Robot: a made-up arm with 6 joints. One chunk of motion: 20 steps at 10 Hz.
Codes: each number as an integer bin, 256 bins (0 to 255) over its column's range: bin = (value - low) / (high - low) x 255, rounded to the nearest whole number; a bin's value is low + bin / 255 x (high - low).
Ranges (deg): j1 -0.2..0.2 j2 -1..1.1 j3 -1.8..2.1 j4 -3..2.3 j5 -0.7..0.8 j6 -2.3..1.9
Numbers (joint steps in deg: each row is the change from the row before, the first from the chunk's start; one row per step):
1: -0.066 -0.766 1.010 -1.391 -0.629 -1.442
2: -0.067 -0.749 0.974 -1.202 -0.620 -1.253
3: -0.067 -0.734 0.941 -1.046 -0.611 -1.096
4: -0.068 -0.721 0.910 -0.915 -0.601 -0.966
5: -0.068 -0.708 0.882 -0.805 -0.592 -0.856
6: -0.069 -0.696 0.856 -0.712 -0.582 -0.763
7: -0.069 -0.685 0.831 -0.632 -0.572 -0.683
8: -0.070 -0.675 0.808 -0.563 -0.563 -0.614
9: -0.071 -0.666 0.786 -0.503 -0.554 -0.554
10: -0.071 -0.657 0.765 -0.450 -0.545 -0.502
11: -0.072 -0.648 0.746 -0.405 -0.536 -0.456
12: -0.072 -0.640 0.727 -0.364 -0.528 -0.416
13: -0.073 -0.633 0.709 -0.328 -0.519 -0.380
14: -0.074 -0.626 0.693 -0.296 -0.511 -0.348
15: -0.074 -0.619 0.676 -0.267 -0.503 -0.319
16: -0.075 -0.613 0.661 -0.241 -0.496 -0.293
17: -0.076 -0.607 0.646 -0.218 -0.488 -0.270
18: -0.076 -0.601 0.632 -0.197 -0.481 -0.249
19: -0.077 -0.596 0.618 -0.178 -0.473 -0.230
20: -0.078 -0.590 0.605 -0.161 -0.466 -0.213
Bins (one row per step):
1: 85 28 184 77 12 52
2: 85 30 181 87 14 64
3: 85 32 179 94 15 73
4: 84 34 177 100 17 81
5: 84 35 175 106 18 88
6: 84 37 174 110 20 93
7: 84 38 172 114 22 98
8: 83 39 171 117 23 102
9: 82 41 169 120 25 106
10: 82 42 168 123 26 109
11: 82 43 166 125 28 112
12: 82 44 165 127 29 114
13: 81 45 164 129 31 117
14: 80 45 163 130 32 119
15: 80 46 162 131 33 120
16: 80 47 161 133 35 122
17: 79 48 160 134 36 123
18: 79 48 159 135 37 125
19: 78 49 158 136 39 126
20: 78 50 157 137 40 127

